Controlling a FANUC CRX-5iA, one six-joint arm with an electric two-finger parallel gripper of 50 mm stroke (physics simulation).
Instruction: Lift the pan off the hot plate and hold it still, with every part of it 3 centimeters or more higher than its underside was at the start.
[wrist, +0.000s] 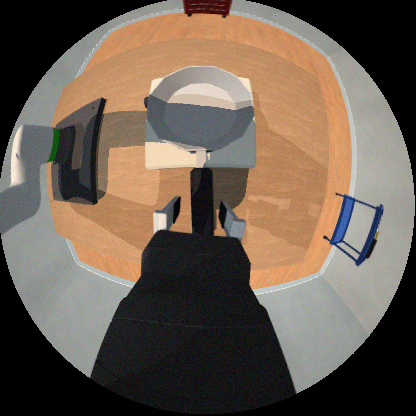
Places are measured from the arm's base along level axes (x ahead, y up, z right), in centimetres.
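Pixels of known places: gripper, fingertip midpoint: (199, 206); arm's base, origin of the base link: (63, 144).
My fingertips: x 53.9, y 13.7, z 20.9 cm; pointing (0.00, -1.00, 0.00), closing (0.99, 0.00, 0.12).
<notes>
Ahead of a thing's pixels: the offset from my fingertips to its top centre. "pt": to the spot under its first point. Level surfaces: height alone.
A grey round pan (200, 120) sits on the cream, square hot plate {pt dy -10.1, dx -6.6, dz -7.5 cm} (167, 156) in the upper middle of the wrist view. Its black handle {pt dy -3.3, dx +0.4, dz -0.7 cm} (202, 195) points down toward the gripper. My gripper (199, 206) is open, with one finger to the left and one to the right of the handle and a gap on each side. The near end of the handle is hidden by the black gripper body. I cannot tell from this view how high the fingers are relative to the handle.
The wooden table {dy -16.3 cm} (285, 200) lies beneath. The robot's dark base plate (80, 160) and grey-white arm (30, 160) are at the left. A dark knob {dy -11.3, dx -12.9, dz -23.2 cm} (146, 102) is on the hot plate's left side. A blue cart (343, 220) stands at the right, a dark red object (207, 6) at the top.
</notes>
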